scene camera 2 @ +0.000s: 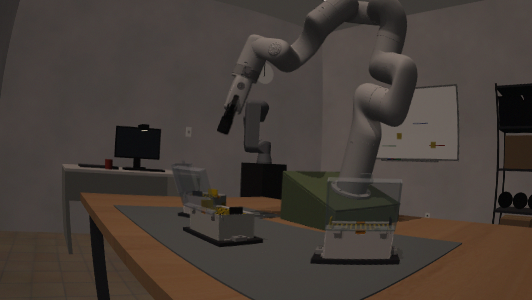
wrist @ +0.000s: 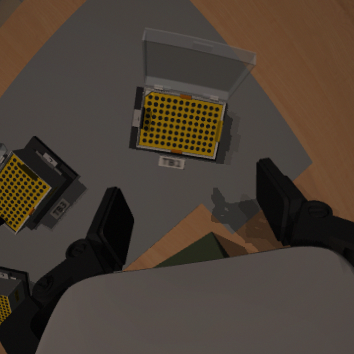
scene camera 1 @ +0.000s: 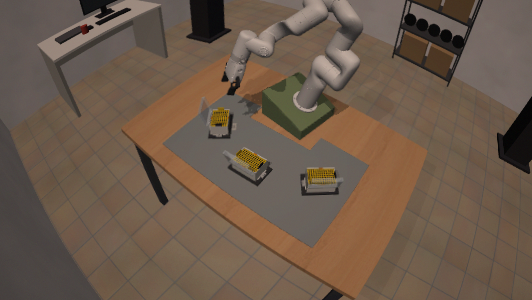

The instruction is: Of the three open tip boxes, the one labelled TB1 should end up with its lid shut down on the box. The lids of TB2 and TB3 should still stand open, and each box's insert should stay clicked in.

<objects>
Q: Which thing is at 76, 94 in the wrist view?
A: A grey mat.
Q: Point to a clear lid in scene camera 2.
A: At 367, 204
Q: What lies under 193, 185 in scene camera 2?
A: A clear lid.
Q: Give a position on a clear lid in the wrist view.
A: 171, 60
</objects>
